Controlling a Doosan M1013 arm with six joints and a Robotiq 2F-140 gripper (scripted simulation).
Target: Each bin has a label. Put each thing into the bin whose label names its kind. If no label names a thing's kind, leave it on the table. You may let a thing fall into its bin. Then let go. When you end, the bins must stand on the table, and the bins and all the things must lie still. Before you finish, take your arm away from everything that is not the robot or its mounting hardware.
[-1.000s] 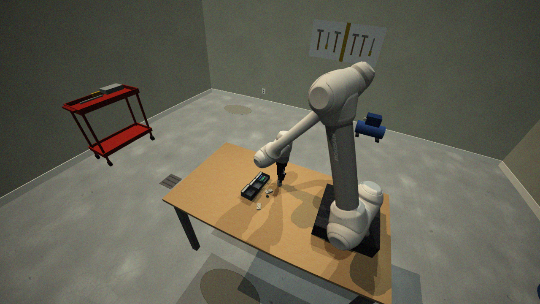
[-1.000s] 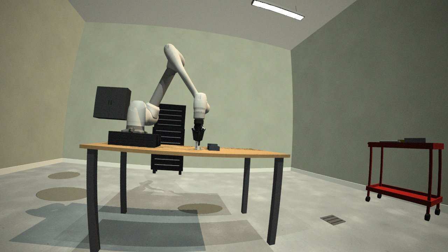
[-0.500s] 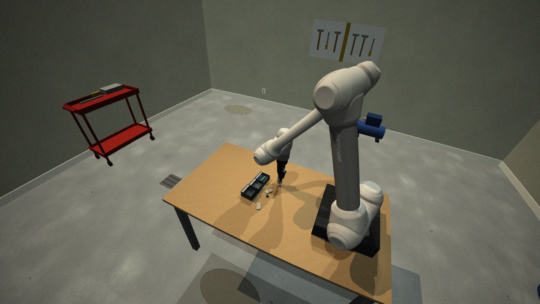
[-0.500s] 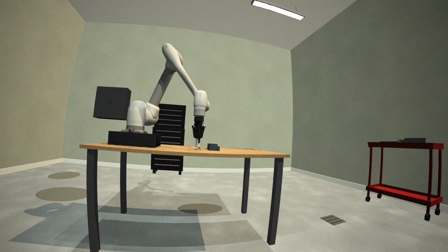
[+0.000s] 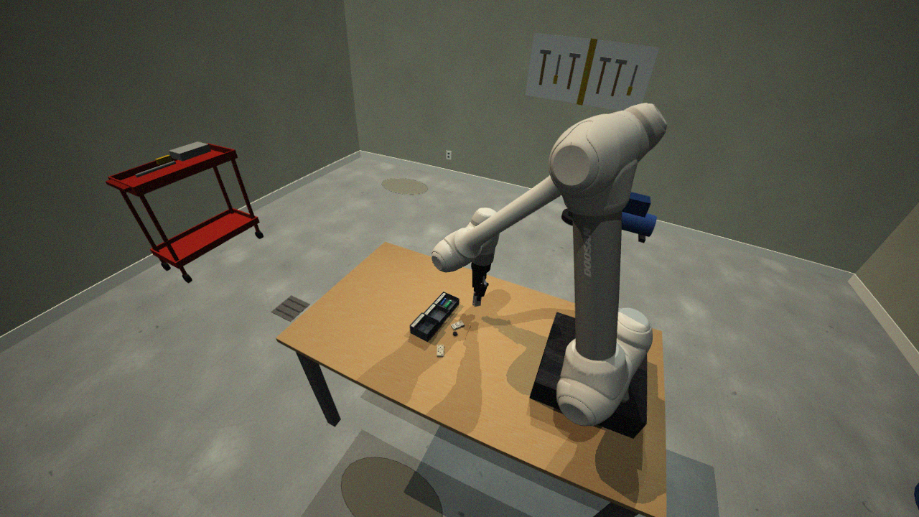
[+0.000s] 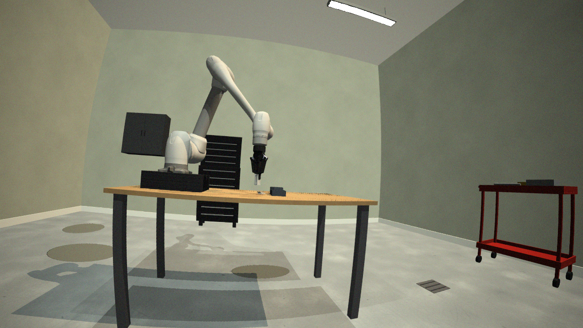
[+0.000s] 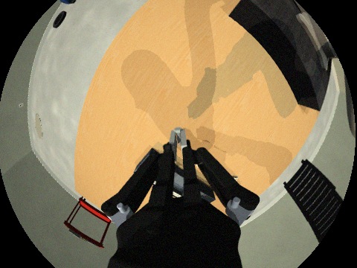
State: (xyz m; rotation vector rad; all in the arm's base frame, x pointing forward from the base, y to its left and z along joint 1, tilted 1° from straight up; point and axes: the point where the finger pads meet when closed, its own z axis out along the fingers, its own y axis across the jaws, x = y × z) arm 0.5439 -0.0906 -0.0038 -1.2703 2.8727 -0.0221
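My gripper is now 130 mm short of the black bin row, 110 mm to the right of it and 70 mm above it. Round my hand: domino (100 mm to the left, 90 mm below, 30 mm ahead); then green battery (120 mm ahead, 80 mm below, 30 mm to the left); then bolt (30 mm below).
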